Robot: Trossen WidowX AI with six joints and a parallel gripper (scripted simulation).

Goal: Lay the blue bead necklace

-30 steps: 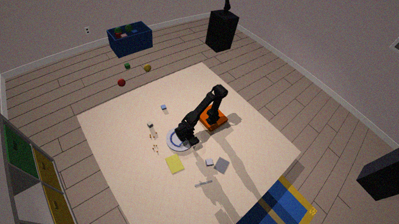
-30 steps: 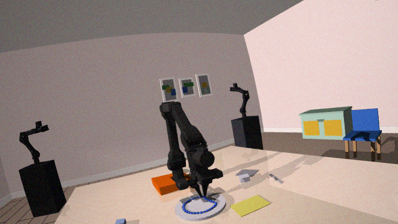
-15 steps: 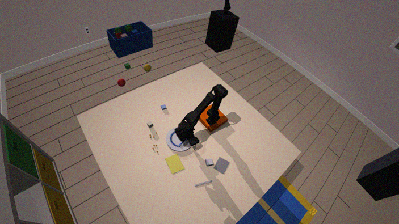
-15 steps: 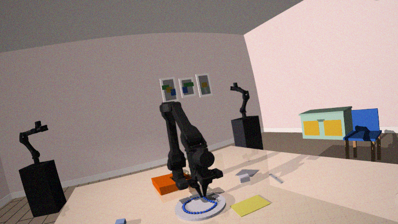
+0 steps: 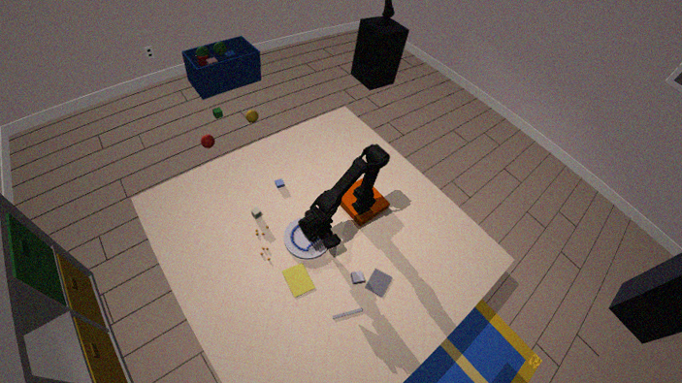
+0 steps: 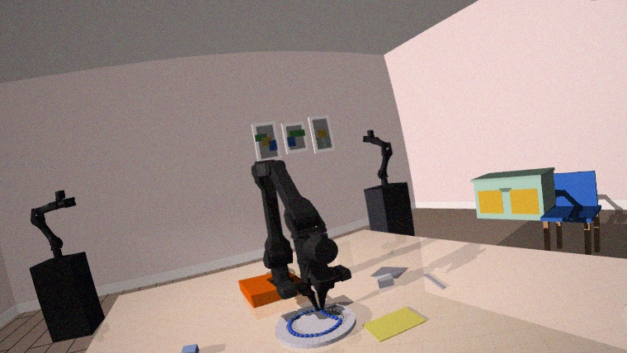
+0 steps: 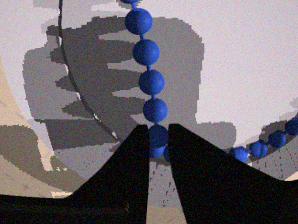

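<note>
Now: gripper tip 40 mm short of the round bead board, 30 mm to the left of it and 10 mm above it. From my gripper tip the other things lie so: yellow sheet (170 mm ahead, 110 mm to the left, 20 mm below); small grey block (230 mm to the left, 30 mm behind); pale cube (240 mm to the right, 180 mm ahead).
</note>
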